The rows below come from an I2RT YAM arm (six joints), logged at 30 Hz.
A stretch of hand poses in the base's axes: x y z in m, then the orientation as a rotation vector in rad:
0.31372 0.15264 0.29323 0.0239 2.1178 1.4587
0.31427 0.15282 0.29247 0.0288 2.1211 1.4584
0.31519 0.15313 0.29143 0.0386 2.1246 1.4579
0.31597 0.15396 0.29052 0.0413 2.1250 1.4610
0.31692 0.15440 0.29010 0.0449 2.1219 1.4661
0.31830 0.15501 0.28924 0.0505 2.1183 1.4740
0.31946 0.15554 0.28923 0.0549 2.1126 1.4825
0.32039 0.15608 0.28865 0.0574 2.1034 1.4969
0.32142 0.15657 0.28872 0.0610 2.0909 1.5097
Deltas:
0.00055 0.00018 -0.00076 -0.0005 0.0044 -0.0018
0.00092 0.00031 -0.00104 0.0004 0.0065 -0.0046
0.00078 0.00083 -0.00091 0.0023 0.0025 0.0000
0.00095 0.00044 -0.00042 0.0050 0.0010 -0.0009
0.00138 0.00061 -0.00086 0.0073 0.0025 -0.0010
0.00116 0.00053 -0.00001 0.0082 0.0007 -0.0008
0.00093 0.00054 -0.00058 0.0127 -0.0005 0.0017
0.00103 0.00049 0.00007 0.0133 -0.0030 -0.0009

